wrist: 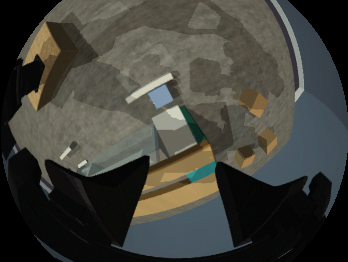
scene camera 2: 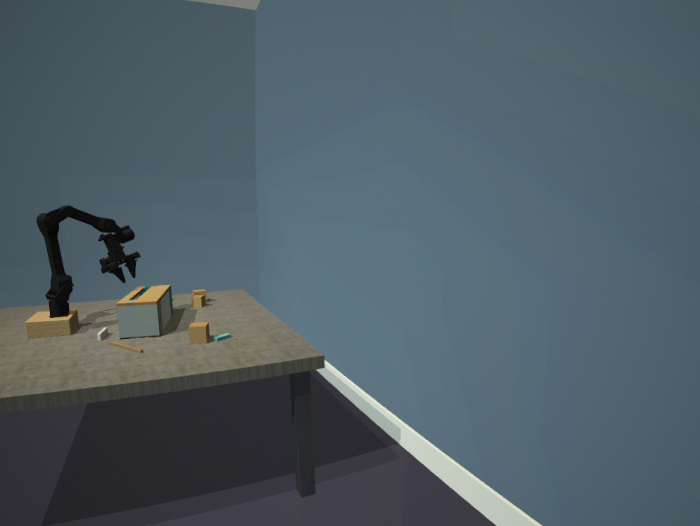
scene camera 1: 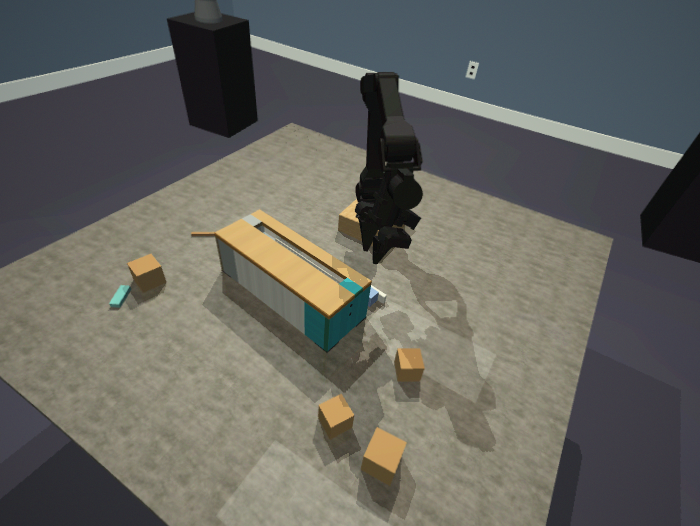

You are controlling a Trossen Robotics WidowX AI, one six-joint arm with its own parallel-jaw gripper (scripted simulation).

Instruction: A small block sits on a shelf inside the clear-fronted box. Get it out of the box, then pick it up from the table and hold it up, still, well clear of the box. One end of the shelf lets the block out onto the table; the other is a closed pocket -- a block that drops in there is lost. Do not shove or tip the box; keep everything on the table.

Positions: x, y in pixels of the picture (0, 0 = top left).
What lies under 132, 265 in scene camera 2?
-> My gripper.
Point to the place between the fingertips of my gripper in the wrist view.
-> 183, 164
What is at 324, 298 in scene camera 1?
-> A long box.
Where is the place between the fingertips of my gripper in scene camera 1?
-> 370, 257
